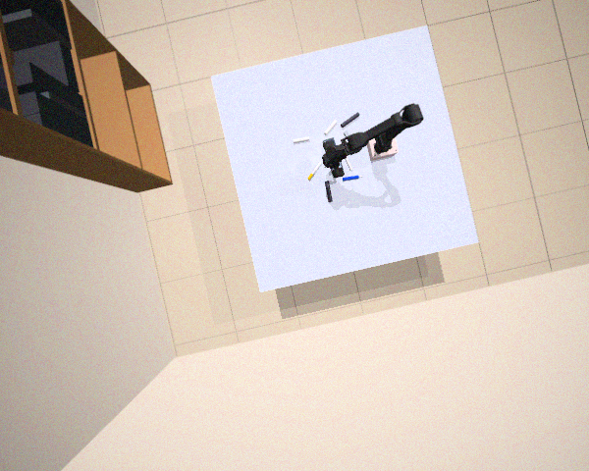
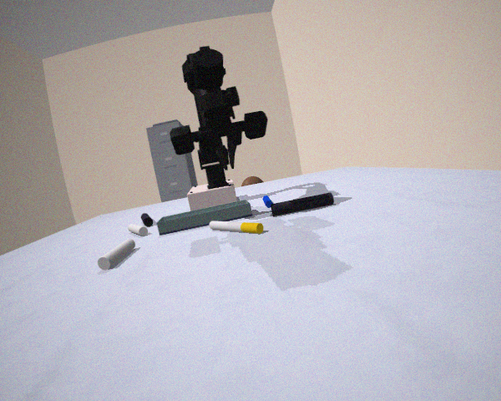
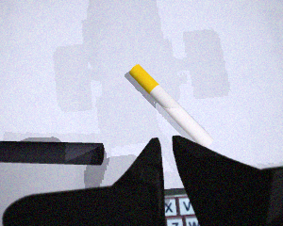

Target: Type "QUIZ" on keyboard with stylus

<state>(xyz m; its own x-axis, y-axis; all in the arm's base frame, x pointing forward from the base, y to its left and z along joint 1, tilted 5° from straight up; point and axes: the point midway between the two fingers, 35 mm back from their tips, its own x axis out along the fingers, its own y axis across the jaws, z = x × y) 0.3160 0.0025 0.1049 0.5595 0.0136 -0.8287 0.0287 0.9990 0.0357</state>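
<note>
The blue stylus lies 170 mm behind my gripper tip, 100 mm to the left of it and 100 mm below it. Round my gripper tip: grey stylus tip 200 mm behind, 110 mm to the left, 100 mm below.
</note>
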